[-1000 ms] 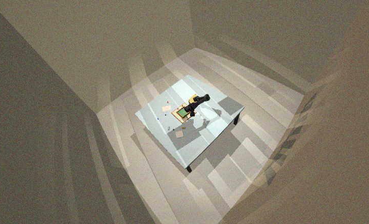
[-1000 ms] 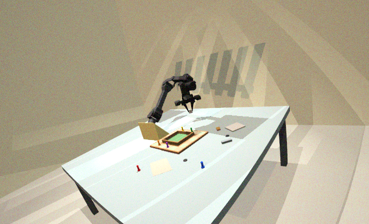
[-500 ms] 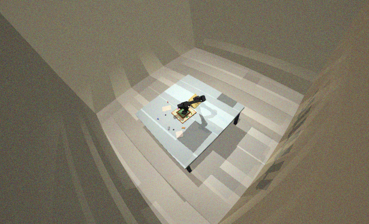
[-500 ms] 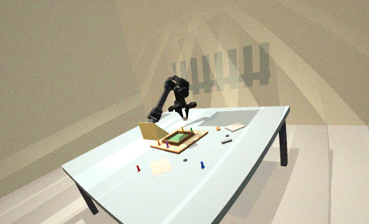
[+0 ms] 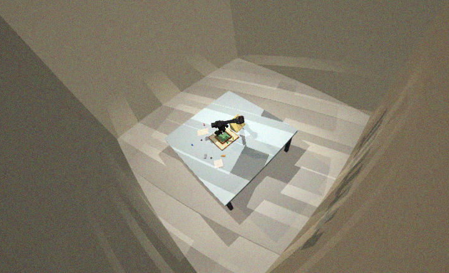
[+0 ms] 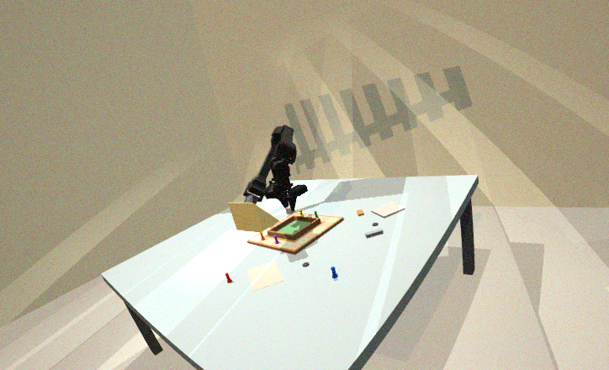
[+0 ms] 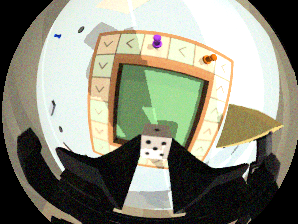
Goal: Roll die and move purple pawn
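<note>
Now: gripper tip 2 cm short of the purple pawn, 12 cm to the left of it and 6 cm above it. From my gripper tip the other things lie so: white die: right at my gripper tip; green tray: 1 cm to the right, 8 cm below; green pawn: 2 cm ahead, 11 cm to the left, 6 cm below.
</note>
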